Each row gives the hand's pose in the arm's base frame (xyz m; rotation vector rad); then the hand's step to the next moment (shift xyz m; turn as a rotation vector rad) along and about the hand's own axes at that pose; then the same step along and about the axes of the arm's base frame.
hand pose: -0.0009 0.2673 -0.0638 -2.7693 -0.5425 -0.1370
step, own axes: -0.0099 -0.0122 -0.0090 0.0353 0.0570 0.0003
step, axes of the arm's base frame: -0.0141 0.0043 0.0105 0.0544 -0.0376 -0.0112
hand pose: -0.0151 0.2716 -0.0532 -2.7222 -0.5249 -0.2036
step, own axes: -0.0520 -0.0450 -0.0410 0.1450 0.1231 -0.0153
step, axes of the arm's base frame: -0.0681 0.0064 0.0416 0.1796 -0.0642 0.0046
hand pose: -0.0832 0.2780 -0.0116 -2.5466 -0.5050 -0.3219
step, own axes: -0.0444 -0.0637 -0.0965 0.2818 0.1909 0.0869
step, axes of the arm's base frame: -0.0785 -0.0135 0.0948 0.3439 -0.0242 -0.0672
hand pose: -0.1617 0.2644 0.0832 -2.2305 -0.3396 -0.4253
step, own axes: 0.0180 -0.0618 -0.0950 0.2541 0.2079 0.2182
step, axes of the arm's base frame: -0.0249 -0.0329 0.1071 0.3500 0.0638 -0.1698
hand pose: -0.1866 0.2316 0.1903 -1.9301 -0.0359 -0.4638
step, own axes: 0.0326 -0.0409 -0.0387 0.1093 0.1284 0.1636
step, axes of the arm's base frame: 0.0086 -0.0244 0.0597 0.1809 0.0742 -0.1302
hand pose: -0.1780 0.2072 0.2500 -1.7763 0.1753 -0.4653
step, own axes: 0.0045 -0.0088 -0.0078 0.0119 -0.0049 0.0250
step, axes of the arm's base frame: -0.0002 -0.0063 0.0109 0.0202 0.0194 0.0025
